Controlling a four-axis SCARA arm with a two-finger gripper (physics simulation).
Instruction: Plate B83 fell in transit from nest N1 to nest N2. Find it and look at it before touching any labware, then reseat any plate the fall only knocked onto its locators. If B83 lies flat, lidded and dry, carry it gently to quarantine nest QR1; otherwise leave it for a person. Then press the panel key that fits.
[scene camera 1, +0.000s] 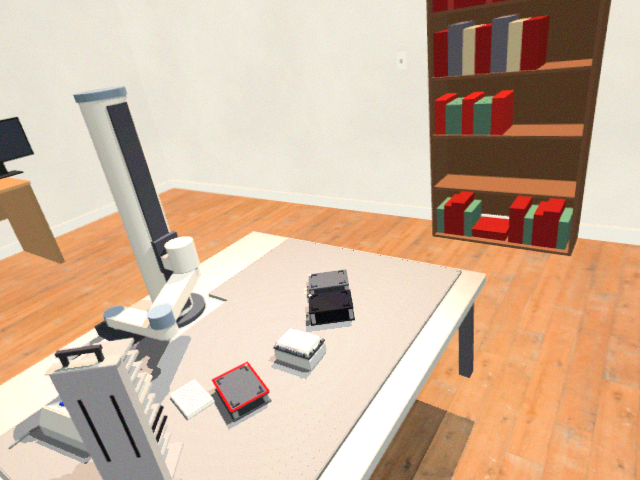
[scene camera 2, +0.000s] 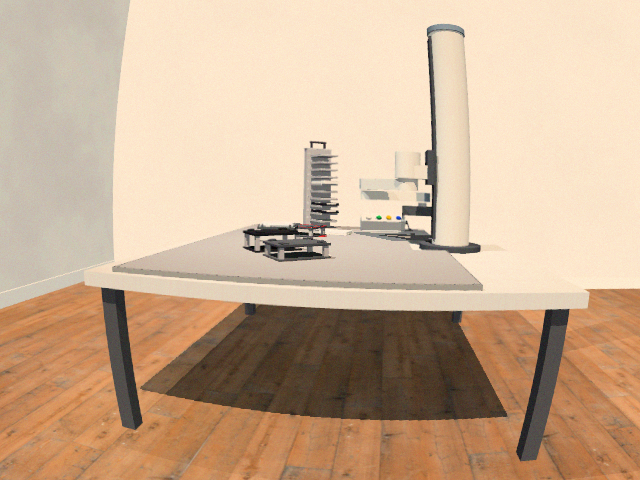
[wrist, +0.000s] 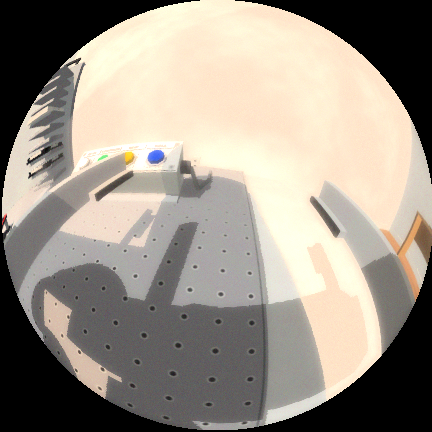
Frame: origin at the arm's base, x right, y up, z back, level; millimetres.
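Seen in the pictures: gripper, fingertip midpoint: (scene camera 2: 419, 216) (wrist: 221, 169); arm's base at its link origin: (scene camera 2: 450, 248).
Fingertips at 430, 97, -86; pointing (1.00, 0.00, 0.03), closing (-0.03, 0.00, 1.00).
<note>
Offsets run from my fingertips to a thing's top centre, as dx, dy, dz. Level surfaces: height alone.
A white plate {-125, -67, -387} (scene camera 1: 191, 398) (scene camera 2: 338, 232) lies flat on the perforated mat {dy -84} (scene camera 1: 372, 330) beside a red-rimmed nest {-213, -38, -518} (scene camera 1: 240, 386). Its lid and any wetness are too small to tell. Another white plate {-436, -15, -578} (scene camera 1: 298, 341) sits on a pale block with a dark rim. A black nest {-679, -20, -542} (scene camera 1: 330, 301) (scene camera 2: 258, 233) and a grey nest {-825, -33, -432} (scene camera 1: 328, 279) (scene camera 2: 297, 242) stand farther along; no plate shows on them. No nest or plate labels are readable. The panel {+114, +0, -177} (scene camera 1: 64, 421) (scene camera 2: 382, 225) (wrist: 162, 185) has white, green, yellow and blue keys. My gripper (wrist: 221, 169) is open and empty, above the mat's edge near the panel.
A tall plate hotel (scene camera 1: 105, 408) (scene camera 2: 307, 186) with shelves stands close to the panel. The arm's column (scene camera 1: 124, 196) (scene camera 2: 452, 139) rises at the table's edge. A bookshelf (scene camera 1: 589, 129) and a desk (scene camera 1: 36, 222) stand beyond the table.
</note>
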